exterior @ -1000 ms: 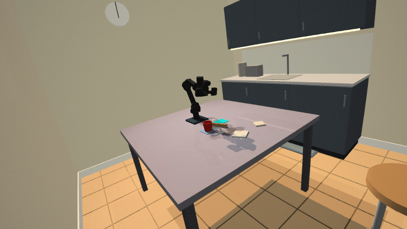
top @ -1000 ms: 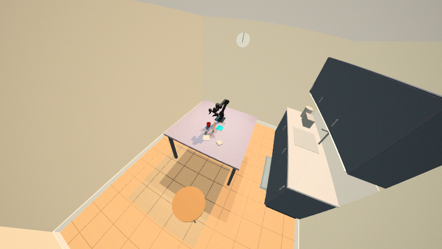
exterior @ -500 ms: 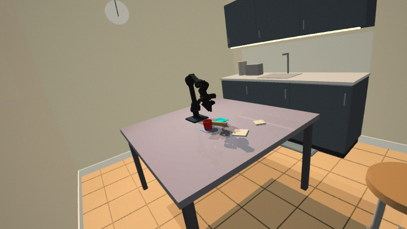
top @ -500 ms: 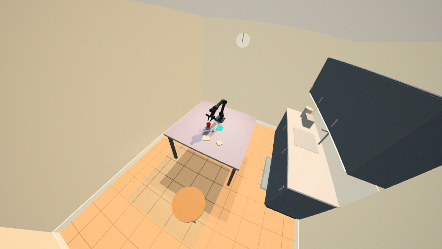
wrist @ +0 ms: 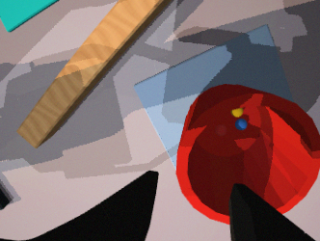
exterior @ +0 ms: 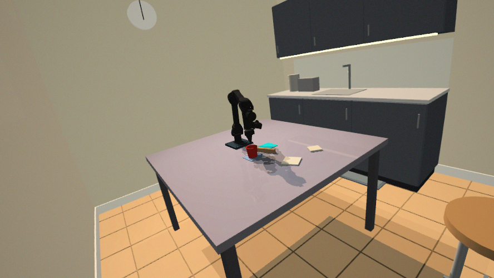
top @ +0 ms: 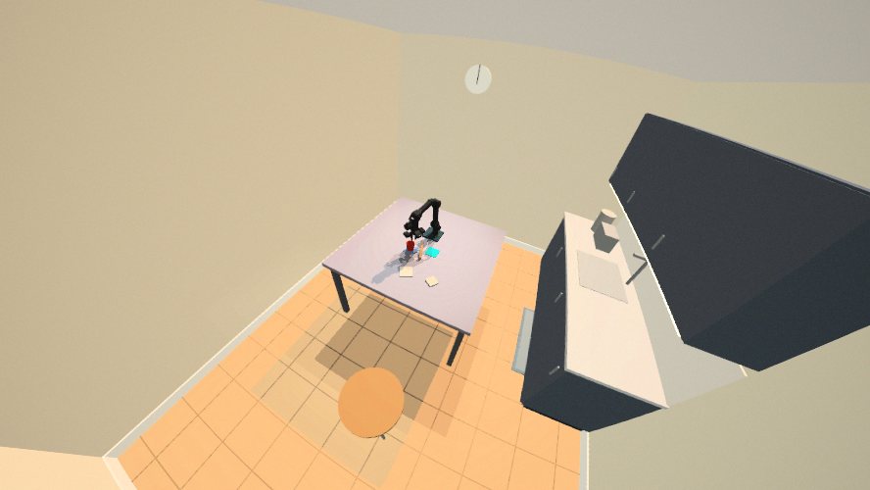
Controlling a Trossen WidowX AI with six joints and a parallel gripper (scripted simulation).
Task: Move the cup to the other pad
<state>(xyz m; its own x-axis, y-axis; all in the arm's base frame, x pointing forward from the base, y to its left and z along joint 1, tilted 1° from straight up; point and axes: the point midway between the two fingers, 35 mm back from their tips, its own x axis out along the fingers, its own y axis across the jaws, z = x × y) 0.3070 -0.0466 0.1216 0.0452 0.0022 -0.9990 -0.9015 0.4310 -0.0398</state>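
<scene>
The red cup lies 60 mm below my gripper tip, 30 mm ahead of it and 10 mm to the right of it. The rest, counted from my gripper tip: wooden bar (90 mm below, 80 mm to the left, 20 mm behind); then pale blue pad (110 mm below, 30 mm ahead, 10 mm to the right); then turquoise pad (170 mm to the left, 110 mm below, 60 mm behind).
</scene>
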